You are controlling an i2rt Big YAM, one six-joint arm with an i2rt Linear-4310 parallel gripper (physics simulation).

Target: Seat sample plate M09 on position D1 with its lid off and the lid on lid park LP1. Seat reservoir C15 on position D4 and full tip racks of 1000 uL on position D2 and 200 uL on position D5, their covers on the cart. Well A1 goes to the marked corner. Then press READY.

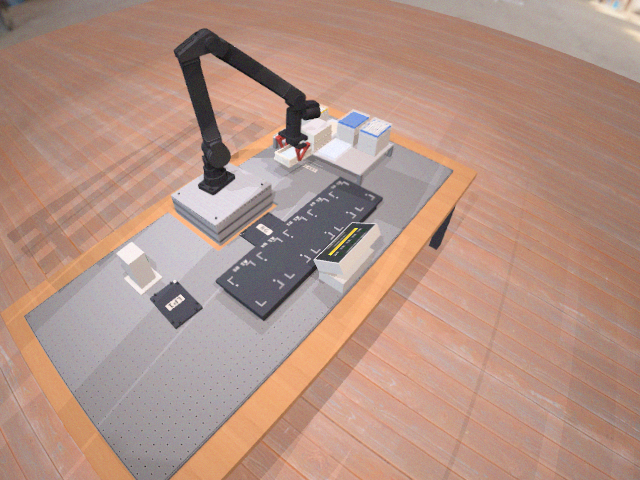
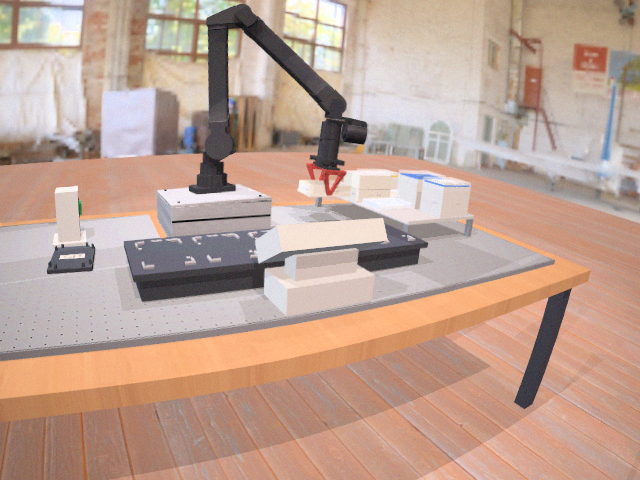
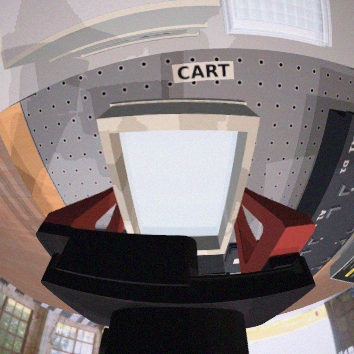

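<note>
My gripper (image 1: 292,151) (image 2: 321,187) (image 3: 178,187) is shut on a cream, open-topped trough with a pale blue inside, the reservoir (image 1: 287,159) (image 2: 308,188) (image 3: 180,175). It holds it level in the air beside the cart (image 1: 355,166) (image 2: 419,216). On the cart are a blue-topped box (image 1: 353,120), a white box with blue edging (image 1: 374,138) (image 2: 447,199), a cream box (image 1: 318,135) and a flat, clear-lidded plate (image 1: 333,148) (image 3: 278,20). A yellow-marked box (image 1: 324,110) is mostly hidden behind the arm. No labware sits on the dark deck (image 1: 305,242) (image 2: 199,284) or lid park LP1 (image 1: 177,318) (image 2: 71,265).
A sloped display console (image 1: 346,246) (image 2: 323,238) stands at the deck's front edge. A cream post (image 1: 135,262) (image 2: 67,214) with a green button (image 2: 80,207) stands behind LP1. The arm's grey base block (image 1: 222,206) (image 2: 214,211) stands behind the deck.
</note>
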